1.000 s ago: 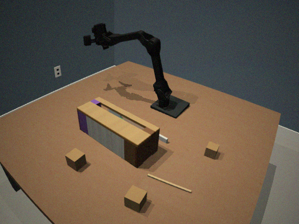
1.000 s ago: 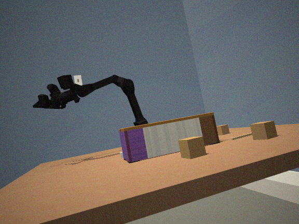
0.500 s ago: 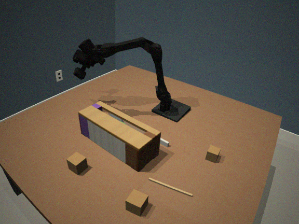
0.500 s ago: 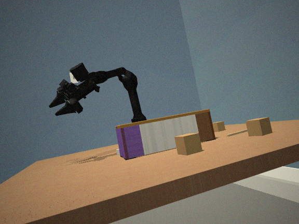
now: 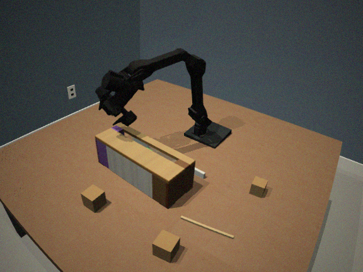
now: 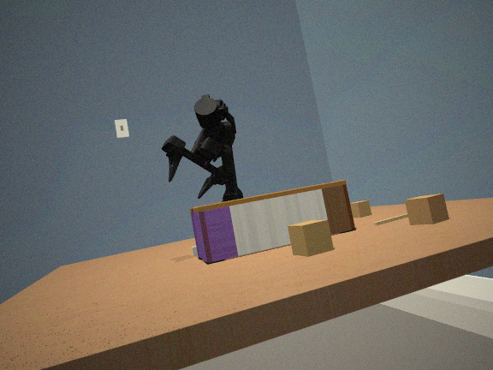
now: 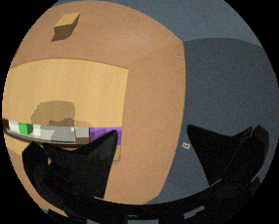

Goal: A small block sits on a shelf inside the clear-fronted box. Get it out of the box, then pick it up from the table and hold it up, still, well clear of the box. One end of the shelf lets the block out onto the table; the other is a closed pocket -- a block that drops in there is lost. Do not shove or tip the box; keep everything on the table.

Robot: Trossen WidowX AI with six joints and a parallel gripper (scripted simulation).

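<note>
Right now my gripper tip is 21 cm to the right of the long wooden box, 11 cm above it and 3 cm past it. Also, from my gripper tip: green block: 21 cm to the left, 9 cm below, 2 cm behind; then thin wooden stick: 54 cm to the left, 17 cm below, 7 cm ahead.
</note>
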